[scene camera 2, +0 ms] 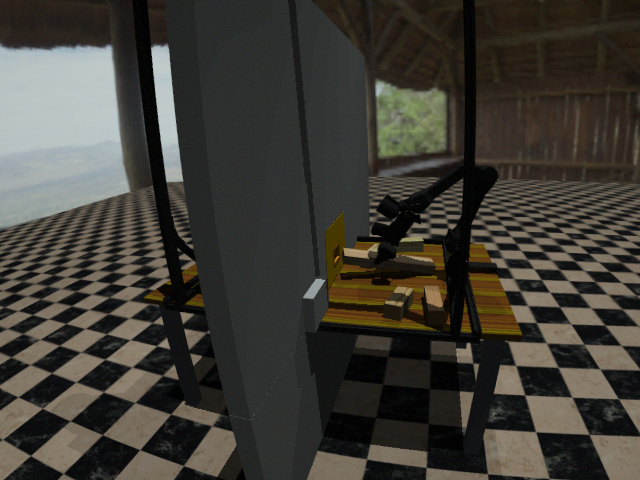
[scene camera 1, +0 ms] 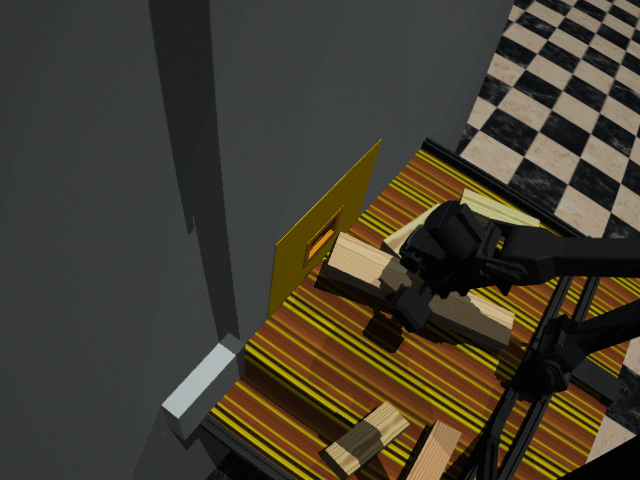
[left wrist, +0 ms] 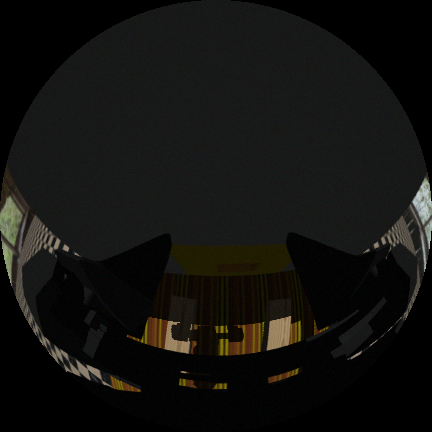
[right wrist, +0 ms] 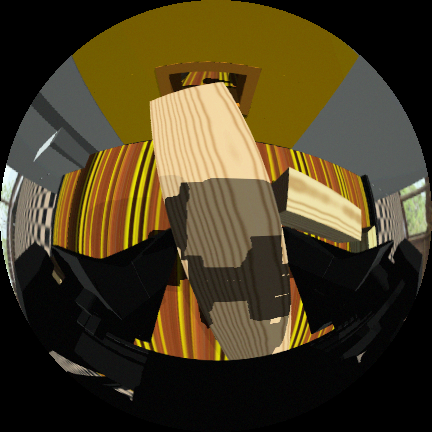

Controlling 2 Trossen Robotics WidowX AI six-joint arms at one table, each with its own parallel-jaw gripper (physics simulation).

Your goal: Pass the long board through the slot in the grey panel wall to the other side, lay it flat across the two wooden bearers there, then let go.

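Frame: origin at the left arm's base, x ahead, y left, z up, level; millimetres.
Where they show: left gripper, fingertip midpoint: (left wrist: 230, 239); right gripper, fingertip midpoint: (scene camera 2: 376, 259) (scene camera 1: 398, 282) (right wrist: 230, 232); right arm's base, origin of the base link: (scene camera 1: 536, 380).
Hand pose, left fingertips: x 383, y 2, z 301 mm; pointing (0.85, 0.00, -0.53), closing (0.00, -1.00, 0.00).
Observation:
After its pixels a point has its place.
The long board (scene camera 1: 356, 255) @(z 74, x 548, y -36 mm) (scene camera 2: 413, 264) @(z 26, x 756, y -5 mm) (right wrist: 215, 145) @(z 69, x 573, y -25 mm) is held above the table by my right gripper (scene camera 1: 421, 284) (scene camera 2: 385, 253) @(z 41, x 622, y -12 mm) (right wrist: 230, 232) @(z 41, x 622, y -12 mm), which is shut on it around mid-length. Its far end is close to the slot in the yellow plate (scene camera 1: 289, 268) @(z 80, x 483, y -128 mm) (scene camera 2: 333, 232) @(z 153, x 482, y -63 mm) (left wrist: 190, 257) @(z 132, x 431, y 65 mm) (right wrist: 115, 85) @(z 93, x 483, y -134 mm) on the grey wall (scene camera 1: 103, 155) @(z 534, x 482, y -405 mm) (scene camera 2: 248, 155) @(z 470, x 482, y -631 mm) (left wrist: 215, 125) @(z 364, x 433, y 12 mm), and in the right wrist view it covers the slot's lower part. My left gripper (left wrist: 230, 239) @(z 301, x 383, y 2 mm) is open and empty, facing the wall's other side. There, two wooden bearers (left wrist: 177, 340) @(z 19, x 231, y 110 mm) (left wrist: 280, 332) @(z 19, x 243, y -152 mm) lie side by side, partly shadowed.
A pale block (scene camera 1: 498, 209) @(z 28, x 696, y 271 mm) (scene camera 2: 410, 244) @(z 14, x 735, y 249 mm) lies near the table's back edge; another (scene camera 1: 408, 233) @(z 31, x 584, y 94 mm) (right wrist: 320, 205) @(z 31, x 595, y 87 mm) lies beside the board. Two more blocks (scene camera 1: 390, 415) @(z 28, x 733, y -211 mm) (scene camera 1: 436, 449) @(z 25, x 819, y -215 mm) lie at the near side. A light grey block (scene camera 1: 199, 382) @(z 81, x 500, y -356 mm) (scene camera 2: 314, 304) @(z 62, x 513, y -411 mm) juts from the wall.

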